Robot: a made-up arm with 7 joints. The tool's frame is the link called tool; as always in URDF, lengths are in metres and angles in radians.
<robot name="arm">
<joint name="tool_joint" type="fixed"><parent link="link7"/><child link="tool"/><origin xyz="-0.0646 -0.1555 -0.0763" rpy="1.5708 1.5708 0"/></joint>
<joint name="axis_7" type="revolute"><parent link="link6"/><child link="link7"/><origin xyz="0.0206 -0.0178 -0.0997" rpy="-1.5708 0 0"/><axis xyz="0 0 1"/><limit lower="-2.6" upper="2.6"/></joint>
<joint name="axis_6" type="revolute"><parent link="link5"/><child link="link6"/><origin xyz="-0.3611 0.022 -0.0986" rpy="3.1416 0 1.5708"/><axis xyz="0 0 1"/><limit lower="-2.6" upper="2.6"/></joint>
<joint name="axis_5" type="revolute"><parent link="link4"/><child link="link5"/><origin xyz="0.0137 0.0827 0.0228" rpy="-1.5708 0 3.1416"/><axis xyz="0 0 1"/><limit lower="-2.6" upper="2.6"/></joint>
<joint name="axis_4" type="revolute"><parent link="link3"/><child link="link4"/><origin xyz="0.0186 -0.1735 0.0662" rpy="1.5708 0 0"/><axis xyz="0 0 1"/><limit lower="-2.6" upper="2.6"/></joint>
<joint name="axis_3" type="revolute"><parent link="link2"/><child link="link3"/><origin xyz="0.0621 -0.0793 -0.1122" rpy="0 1.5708 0"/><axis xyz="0 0 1"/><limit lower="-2.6" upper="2.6"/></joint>
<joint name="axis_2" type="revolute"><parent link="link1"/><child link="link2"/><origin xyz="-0.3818 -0.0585 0.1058" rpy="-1.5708 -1.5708 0"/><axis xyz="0 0 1"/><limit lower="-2.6" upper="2.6"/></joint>
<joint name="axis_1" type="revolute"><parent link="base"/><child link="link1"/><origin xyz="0 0 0.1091" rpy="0 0 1.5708"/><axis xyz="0 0 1"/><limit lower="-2.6" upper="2.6"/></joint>
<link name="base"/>
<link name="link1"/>
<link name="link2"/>
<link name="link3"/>
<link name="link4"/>
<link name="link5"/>
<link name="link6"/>
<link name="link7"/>
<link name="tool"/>
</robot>
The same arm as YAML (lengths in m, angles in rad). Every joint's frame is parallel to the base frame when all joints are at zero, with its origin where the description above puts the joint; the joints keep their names.
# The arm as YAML. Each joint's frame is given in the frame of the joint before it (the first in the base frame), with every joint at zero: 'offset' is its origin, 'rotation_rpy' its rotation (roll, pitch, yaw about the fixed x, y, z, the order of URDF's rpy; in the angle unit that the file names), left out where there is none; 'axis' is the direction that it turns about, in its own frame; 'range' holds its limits. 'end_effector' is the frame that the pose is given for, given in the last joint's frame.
length_unit: m
angle_unit: rad
chain:
  - id: axis_1
    offset: [0.0, 0.0, 0.1091]
    axis: [0.0, 0.0, 1.0]
    range: [-2.6, 2.6]
  - id: axis_2
    offset: [0.0585, -0.3818, 0.1058]
    axis: [-1.0, 0.0, 0.0]
    range: [-2.6, 2.6]
  - id: axis_3
    offset: [0.1122, -0.0793, 0.0621]
    axis: [0.0, 0.0, 1.0]
    range: [-2.6, 2.6]
  - id: axis_4
    offset: [0.0186, -0.1735, 0.0662]
    axis: [0.0, -1.0, 0.0]
    range: [-2.6, 2.6]
  - id: axis_5
    offset: [0.0137, -0.0228, 0.0827]
    axis: [0.0, 0.0, -1.0]
    range: [-2.6, 2.6]
  - id: axis_6
    offset: [0.3611, 0.022, 0.0986]
    axis: [0.0, 0.0, 1.0]
    range: [-2.6, 2.6]
  - id: axis_7
    offset: [0.0178, 0.0206, -0.0997]
    axis: [-1.0, 0.0, 0.0]
    range: [-2.6, 2.6]
end_effector:
  offset: [0.0763, -0.0646, 0.1555]
  rotation_rpy: [0.0, 0.0, 0.0]

